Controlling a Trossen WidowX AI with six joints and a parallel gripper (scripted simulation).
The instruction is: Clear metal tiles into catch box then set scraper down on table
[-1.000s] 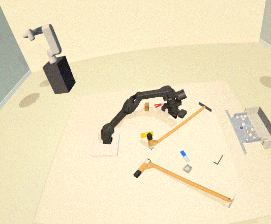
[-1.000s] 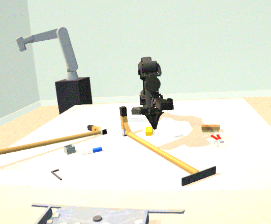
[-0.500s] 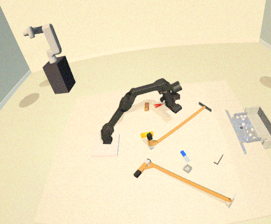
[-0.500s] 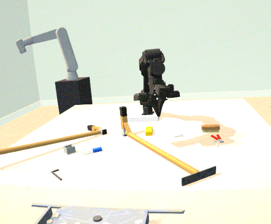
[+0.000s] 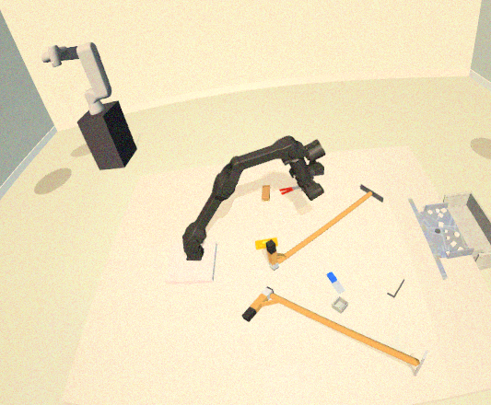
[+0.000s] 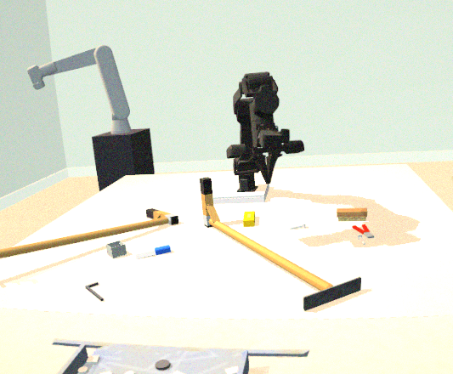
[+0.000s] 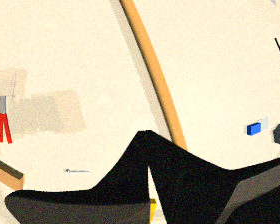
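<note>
My gripper tip is 6 cm short of the long scraper, 3 cm to the left of it and 10 cm above it. Round my gripper tip: yellow block 19 cm behind, 10 cm to the right, 15 cm below; red tool 10 cm behind, 24 cm to the left, 16 cm below; wooden block 22 cm behind, 20 cm to the left, 15 cm below.
</note>
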